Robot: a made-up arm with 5 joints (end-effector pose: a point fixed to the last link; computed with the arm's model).
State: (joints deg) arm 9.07 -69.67 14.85 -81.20 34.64
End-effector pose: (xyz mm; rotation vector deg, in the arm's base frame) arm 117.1 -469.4 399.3 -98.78 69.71 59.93
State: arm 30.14 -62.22 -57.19 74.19 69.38
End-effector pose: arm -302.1 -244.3 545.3 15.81 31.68 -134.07
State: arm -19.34 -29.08 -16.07 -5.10 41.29
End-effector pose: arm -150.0 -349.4 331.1 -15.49 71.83 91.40
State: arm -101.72 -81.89 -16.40 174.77 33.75
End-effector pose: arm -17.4 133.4 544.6 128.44 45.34 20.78
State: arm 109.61 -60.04 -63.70 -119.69 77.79
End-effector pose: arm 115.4 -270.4 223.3 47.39 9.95 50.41
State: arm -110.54 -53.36 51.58 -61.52 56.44
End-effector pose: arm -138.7 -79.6 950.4 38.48 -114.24 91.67
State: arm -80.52 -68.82 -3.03 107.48 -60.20
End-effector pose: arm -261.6 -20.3 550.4 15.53 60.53 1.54
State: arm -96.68 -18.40 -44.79 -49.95 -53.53
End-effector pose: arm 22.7 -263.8 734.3 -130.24 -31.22 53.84
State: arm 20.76 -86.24 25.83 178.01 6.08
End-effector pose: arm 30.0 -275.6 733.9 -155.90 -37.21 -29.78
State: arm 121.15 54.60 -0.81 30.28 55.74
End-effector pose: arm -227.6 -130.9 646.2 -142.77 73.96 -43.00
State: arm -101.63 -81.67 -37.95 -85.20 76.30
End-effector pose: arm 185.5 -150.9 518.5 119.19 -99.35 11.46
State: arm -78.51 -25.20 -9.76 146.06 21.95
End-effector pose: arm -245.7 26.5 714.7 96.44 27.86 81.63
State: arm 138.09 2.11 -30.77 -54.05 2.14
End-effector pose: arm -137.7 157.4 439.1 101.41 -12.77 32.28
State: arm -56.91 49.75 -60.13 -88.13 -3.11
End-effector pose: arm -448.7 -442.2 725.4 -92.48 -1.29 -71.85
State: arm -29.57 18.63 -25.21 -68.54 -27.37
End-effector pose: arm -270.1 -576.9 486.5 -77.76 11.53 -14.65
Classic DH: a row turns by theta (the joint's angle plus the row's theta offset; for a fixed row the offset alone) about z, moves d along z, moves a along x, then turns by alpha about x. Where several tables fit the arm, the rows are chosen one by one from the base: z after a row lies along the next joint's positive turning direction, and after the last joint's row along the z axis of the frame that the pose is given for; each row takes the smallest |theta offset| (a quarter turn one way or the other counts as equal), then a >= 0, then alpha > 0; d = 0 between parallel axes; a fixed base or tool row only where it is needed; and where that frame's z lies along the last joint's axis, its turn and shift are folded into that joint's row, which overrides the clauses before.
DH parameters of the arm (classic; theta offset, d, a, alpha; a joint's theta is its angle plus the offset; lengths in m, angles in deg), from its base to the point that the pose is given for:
base (fixed): -90 0.4961 0.1874 -90
joint 1: 3.25 -0.2113 0.002 -75.4
joint 2: 89.18 -0.0861 0.0965 -86.85
joint 3: -75.38 -0.1822 0.0787 90
joint 4: 55.14 0.0776 0.2199 -78.73
joint 5: -50.98 -0.0985 0.0003 44.15
tool (fixed): 27.52 -0.0202 0 0

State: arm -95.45 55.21 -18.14 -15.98 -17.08
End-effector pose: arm -275.9 -441.3 567.2 -81.14 -10.67 -19.47
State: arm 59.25 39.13 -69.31 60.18 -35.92
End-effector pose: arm -186.2 -240.8 589.6 79.05 -86.34 -14.76
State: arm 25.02 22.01 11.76 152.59 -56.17
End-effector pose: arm -300.5 -454.2 597.1 -162.39 30.64 35.25
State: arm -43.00 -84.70 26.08 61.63 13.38
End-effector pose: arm -283.0 -282.5 548.2 27.58 121.60 61.47
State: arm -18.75 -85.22 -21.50 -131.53 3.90
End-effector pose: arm 180.5 -211.8 703.8 -137.68 -25.38 27.56
